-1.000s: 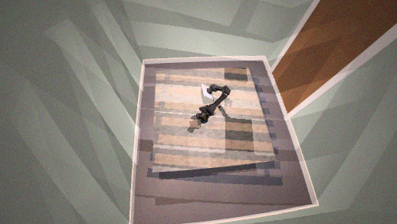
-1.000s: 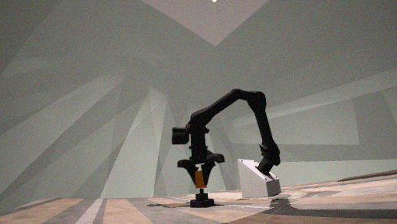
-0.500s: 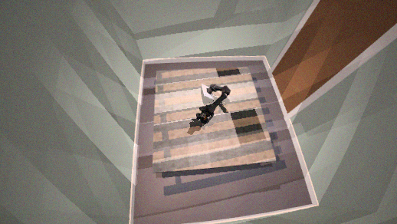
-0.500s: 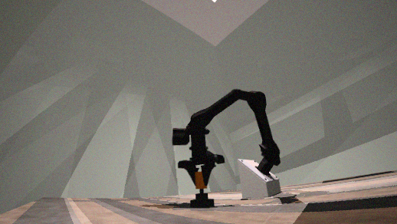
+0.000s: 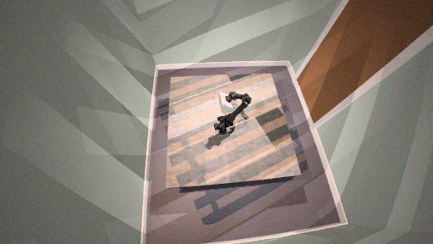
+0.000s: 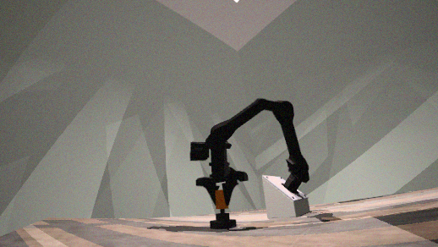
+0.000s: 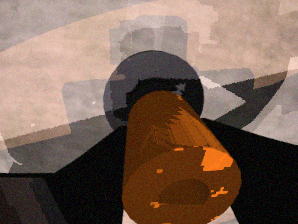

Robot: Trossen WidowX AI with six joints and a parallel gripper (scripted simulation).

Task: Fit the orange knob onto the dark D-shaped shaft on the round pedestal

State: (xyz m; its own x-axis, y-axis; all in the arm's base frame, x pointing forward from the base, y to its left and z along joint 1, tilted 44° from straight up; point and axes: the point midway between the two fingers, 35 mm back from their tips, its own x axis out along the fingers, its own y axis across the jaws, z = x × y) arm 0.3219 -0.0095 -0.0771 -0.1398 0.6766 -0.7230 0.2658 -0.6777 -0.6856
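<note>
Now: the dark round pedestal 4 cm below my gripper tip. The rest, counted from my gripper tip: orange knob 2 cm above.
</note>
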